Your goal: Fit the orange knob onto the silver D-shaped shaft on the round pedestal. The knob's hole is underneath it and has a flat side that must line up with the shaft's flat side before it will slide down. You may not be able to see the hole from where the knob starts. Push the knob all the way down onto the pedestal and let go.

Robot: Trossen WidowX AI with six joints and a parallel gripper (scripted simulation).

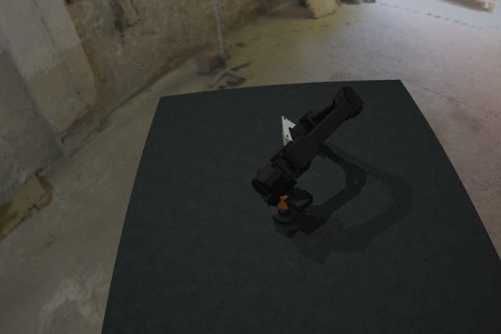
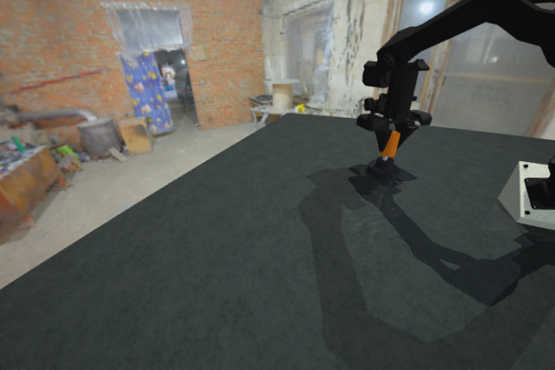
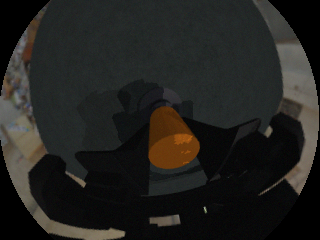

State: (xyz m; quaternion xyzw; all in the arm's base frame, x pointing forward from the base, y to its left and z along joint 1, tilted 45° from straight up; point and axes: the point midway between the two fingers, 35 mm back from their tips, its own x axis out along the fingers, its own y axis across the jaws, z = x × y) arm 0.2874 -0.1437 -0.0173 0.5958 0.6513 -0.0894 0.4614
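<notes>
Right now the orange knob is 30 mm above my gripper tip. From my gripper tip the other things lie so: round pedestal: 40 mm below.
</notes>
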